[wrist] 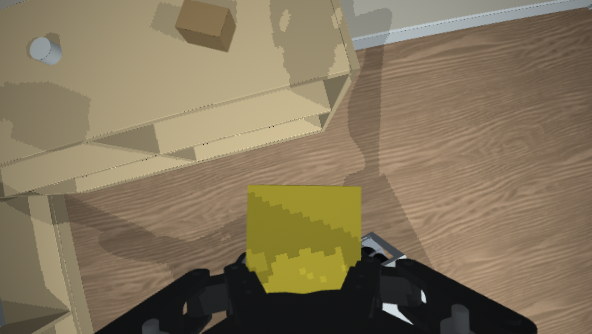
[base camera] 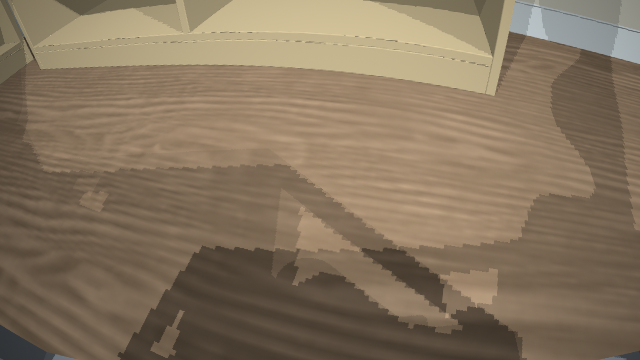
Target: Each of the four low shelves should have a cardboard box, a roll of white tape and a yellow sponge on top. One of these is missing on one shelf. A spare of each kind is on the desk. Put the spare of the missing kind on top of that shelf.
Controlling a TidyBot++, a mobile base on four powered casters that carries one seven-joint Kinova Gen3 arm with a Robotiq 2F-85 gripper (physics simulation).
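Places are measured from the arm's base along level axes (x ahead, y left, z up), in millimetres.
Pixels of known places: gripper, fingertip midpoint: (wrist: 301, 255).
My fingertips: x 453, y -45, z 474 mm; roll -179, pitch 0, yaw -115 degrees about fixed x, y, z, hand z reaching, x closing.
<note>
For each thing: its top centre in the pictures, then the offset to it from my fingertips. "spot": a spot on its surface instead. Level surfaces: height alone.
- yellow sponge, middle of its top: (wrist: 303, 281) 2 mm ahead, 1 mm right, 46 mm up
- low shelf, its level: 261 mm down
- cardboard box, middle of its top: (wrist: 201, 17) 402 mm ahead, 4 mm right, 211 mm down
- white tape, middle of its top: (wrist: 40, 48) 547 mm ahead, 332 mm left, 237 mm down
- wall's pale skirting, surface spot: (wrist: 450, 27) spot: 366 mm ahead, 1056 mm right, 835 mm down
- wood floor, its level: 871 mm down
My gripper (wrist: 301, 255) is shut on a yellow sponge (wrist: 304, 225), at the bottom middle of the wrist view. Past it, at the upper left, is the top of a low shelf (wrist: 130, 95); the sponge shows over the floor in front of the shelf's open front. On that top stand a cardboard box (wrist: 205, 24), towards the right end, and a roll of white tape (wrist: 46, 50), further left. No sponge shows on the visible part of that top. In the base view the lower front of a shelf (base camera: 265, 52) shows at the top. The gripper does not show there.
Another shelf unit (wrist: 60, 240) stands at the lower left of the wrist view, close to the first one's left part. The wall's pale skirting (wrist: 450, 27) runs at the upper right. Part of the robot's base (wrist: 392, 257) shows behind the right finger. Shadows of the arm fall across the wood floor (base camera: 350, 125).
</note>
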